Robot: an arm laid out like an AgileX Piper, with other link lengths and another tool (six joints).
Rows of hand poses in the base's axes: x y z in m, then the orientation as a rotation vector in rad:
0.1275 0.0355 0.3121 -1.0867 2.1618 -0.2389
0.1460 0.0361 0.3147 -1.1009 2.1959 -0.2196
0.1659 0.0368 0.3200 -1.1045 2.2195 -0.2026
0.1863 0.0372 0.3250 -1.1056 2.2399 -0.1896
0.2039 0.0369 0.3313 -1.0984 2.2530 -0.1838
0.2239 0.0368 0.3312 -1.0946 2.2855 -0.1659
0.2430 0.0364 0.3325 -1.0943 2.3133 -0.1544
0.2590 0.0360 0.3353 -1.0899 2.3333 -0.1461
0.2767 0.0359 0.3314 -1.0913 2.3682 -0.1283
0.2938 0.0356 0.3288 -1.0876 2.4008 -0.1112
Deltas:
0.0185 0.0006 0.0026 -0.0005 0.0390 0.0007
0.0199 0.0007 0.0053 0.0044 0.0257 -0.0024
0.0204 0.0004 0.0050 0.0033 0.0211 -0.0037
0.0176 -0.0003 0.0063 0.0034 0.0101 -0.0079
0.0200 -0.0001 -0.0001 0.0052 0.0311 -0.0099
0.0191 -0.0004 0.0013 0.0006 0.0266 -0.0074
0.0160 -0.0004 0.0028 0.0019 0.0178 -0.0079
0.0177 -0.0001 -0.0039 0.0021 0.0350 -0.0073
0.0171 -0.0003 -0.0026 0.0036 0.0312 -0.0098

